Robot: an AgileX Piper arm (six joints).
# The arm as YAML. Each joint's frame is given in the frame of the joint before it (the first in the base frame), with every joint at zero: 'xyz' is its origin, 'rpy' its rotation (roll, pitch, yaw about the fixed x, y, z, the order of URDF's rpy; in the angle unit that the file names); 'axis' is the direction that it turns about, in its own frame. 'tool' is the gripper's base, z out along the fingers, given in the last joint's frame.
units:
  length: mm
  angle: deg
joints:
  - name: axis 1
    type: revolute
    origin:
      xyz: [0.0, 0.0, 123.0]
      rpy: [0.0, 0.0, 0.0]
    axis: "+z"
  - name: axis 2
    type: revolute
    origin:
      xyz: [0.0, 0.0, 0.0]
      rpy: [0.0, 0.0, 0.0]
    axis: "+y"
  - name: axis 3
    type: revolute
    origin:
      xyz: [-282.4, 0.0, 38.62]
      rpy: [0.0, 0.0, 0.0]
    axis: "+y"
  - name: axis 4
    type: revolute
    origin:
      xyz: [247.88, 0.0, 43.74]
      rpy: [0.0, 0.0, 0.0]
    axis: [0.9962, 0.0, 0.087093]
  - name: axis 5
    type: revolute
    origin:
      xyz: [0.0, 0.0, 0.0]
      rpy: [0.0, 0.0, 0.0]
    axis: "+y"
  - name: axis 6
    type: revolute
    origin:
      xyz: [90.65, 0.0, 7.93]
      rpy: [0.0, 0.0, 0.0]
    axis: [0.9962, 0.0, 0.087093]
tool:
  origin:
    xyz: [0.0, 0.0, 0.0]
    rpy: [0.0, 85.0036, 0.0]
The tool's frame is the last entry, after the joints.
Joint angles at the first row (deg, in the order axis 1, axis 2, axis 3, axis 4, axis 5, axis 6):
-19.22, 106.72, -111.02, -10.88, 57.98, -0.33
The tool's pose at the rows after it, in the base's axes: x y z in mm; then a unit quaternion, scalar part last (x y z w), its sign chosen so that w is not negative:
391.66 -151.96 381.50 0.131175 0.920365 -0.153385 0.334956
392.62 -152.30 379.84 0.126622 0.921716 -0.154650 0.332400
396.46 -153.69 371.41 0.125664 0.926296 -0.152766 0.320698
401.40 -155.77 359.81 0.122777 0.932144 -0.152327 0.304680
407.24 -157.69 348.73 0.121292 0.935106 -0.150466 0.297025
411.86 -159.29 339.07 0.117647 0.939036 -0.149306 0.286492
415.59 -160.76 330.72 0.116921 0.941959 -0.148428 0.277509
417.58 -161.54 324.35 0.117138 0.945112 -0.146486 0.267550
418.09 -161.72 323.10 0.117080 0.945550 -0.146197 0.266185
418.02 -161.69 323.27 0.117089 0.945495 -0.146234 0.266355
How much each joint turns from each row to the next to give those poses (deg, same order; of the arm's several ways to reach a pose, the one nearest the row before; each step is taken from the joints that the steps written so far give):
0.00, -0.51, 0.00, 0.00, -0.13, -0.40
0.00, 0.22, 0.00, 0.00, 0.00, -0.56
0.00, 1.02, 0.11, 0.00, 0.31, -0.13
0.00, 1.37, 0.21, -0.22, 0.32, -0.28
0.00, 1.34, 0.31, 0.00, -0.69, 0.00
0.00, 1.26, 0.00, 0.00, -0.02, -0.38
0.00, 1.08, 0.00, -0.12, 0.00, 0.00
0.00, 0.77, 0.00, 0.00, 0.46, 0.00
0.00, 0.16, 0.00, 0.00, 0.01, 0.00
0.00, -0.03, 0.00, 0.00, 0.00, 0.00

